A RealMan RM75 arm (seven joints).
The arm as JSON. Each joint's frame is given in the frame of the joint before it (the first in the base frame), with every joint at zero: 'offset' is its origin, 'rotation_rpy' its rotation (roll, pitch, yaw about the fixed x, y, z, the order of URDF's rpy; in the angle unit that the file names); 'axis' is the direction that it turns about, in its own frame. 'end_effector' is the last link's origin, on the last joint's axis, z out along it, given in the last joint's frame.
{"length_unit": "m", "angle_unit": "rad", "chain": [
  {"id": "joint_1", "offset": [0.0, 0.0, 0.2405], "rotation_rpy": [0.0, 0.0, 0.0], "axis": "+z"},
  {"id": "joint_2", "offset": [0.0, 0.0, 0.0], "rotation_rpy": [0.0, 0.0, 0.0], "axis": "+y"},
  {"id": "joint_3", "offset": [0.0, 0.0, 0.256], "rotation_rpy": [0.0, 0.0, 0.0], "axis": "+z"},
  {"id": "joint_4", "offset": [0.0, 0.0, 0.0], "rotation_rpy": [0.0, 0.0, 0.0], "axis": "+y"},
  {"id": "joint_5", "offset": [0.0, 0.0, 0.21], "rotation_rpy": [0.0, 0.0, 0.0], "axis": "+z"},
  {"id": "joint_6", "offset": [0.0, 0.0, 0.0], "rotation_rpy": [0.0, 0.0, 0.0], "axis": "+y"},
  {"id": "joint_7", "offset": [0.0, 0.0, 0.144], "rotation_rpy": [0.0, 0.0, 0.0], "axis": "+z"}
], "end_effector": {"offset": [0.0, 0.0, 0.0], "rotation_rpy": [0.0, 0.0, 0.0]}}
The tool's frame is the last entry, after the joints.
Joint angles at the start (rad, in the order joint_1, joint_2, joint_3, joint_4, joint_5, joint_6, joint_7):
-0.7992, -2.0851, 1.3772, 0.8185, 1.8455, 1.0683, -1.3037
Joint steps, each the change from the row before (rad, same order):
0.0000, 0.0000, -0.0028, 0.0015, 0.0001, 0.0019, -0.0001
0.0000, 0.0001, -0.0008, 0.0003, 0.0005, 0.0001, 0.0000
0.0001, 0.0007, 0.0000, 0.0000, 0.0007, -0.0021, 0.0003
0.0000, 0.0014, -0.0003, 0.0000, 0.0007, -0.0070, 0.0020
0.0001, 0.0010, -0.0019, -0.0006, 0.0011, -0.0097, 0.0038
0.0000, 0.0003, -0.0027, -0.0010, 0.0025, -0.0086, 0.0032
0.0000, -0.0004, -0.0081, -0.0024, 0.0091, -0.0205, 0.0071
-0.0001, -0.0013, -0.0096, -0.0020, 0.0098, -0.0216, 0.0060
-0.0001, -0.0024, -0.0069, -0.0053, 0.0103, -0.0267, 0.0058
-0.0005, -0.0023, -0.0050, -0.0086, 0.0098, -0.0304, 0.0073
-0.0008, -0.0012, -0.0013, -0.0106, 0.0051, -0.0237, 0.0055
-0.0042, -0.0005, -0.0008, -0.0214, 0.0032, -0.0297, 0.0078
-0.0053, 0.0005, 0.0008, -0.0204, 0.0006, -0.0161, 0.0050
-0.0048, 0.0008, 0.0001, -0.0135, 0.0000, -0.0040, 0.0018
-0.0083, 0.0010, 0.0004, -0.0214, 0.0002, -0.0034, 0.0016
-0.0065, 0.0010, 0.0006, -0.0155, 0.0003, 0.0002, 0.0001
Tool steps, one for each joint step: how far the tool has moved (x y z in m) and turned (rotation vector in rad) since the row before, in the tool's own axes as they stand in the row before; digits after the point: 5 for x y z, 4 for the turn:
0.00038, -0.00042, -0.00044, 0.0010, 0.0018, -0.0002
-0.00002, -0.00018, -0.00015, 0.0006, -0.0001, 0.0001
-0.00034, -0.00045, -0.00024, 0.0022, -0.0017, 0.0008
-0.00064, -0.00139, -0.00051, 0.0075, -0.0035, 0.0027
-0.00093, -0.00182, -0.00057, 0.0109, -0.0040, 0.0031
-0.00099, -0.00153, -0.00040, 0.0096, -0.0043, 0.0023
-0.00257, -0.00349, -0.00083, 0.0229, -0.0116, 0.0054
-0.00245, -0.00368, -0.00072, 0.0245, -0.0114, 0.0040
-0.00324, -0.00303, 0.00014, 0.0250, -0.0146, 0.0025
-0.00396, -0.00274, 0.00056, 0.0255, -0.0173, 0.0028
-0.00364, -0.00133, 0.00084, 0.0167, -0.0142, -0.0001
-0.00517, -0.00111, 0.00166, 0.0172, -0.0188, -0.0032
-0.00379, 0.00032, 0.00164, 0.0045, -0.0131, -0.0042
-0.00178, 0.00064, 0.00106, -0.0027, -0.0060, -0.0034
-0.00236, 0.00143, 0.00183, -0.0075, -0.0083, -0.0057
-0.00146, 0.00126, 0.00131, -0.0081, -0.0054, -0.0043

